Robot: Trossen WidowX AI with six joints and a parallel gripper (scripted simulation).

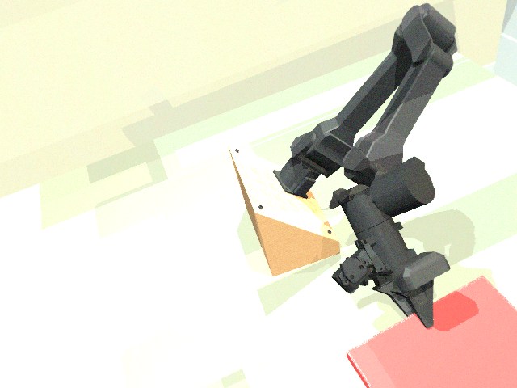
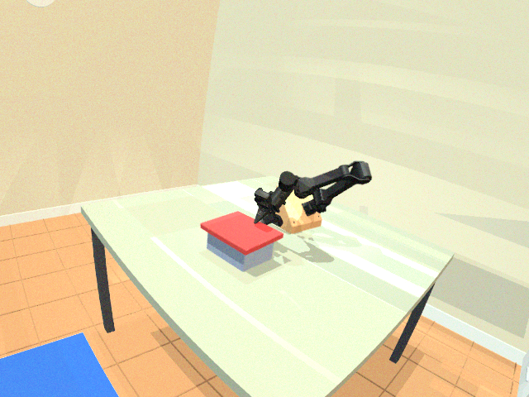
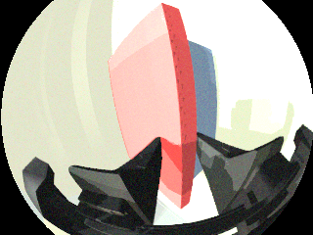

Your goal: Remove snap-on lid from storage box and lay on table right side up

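The red lid is 80 mm ahead of my gripper tip and 10 mm to the left of it. From my gripper tip the other things lie so: storage box 80 mm ahead, 10 mm to the left, 50 mm below.
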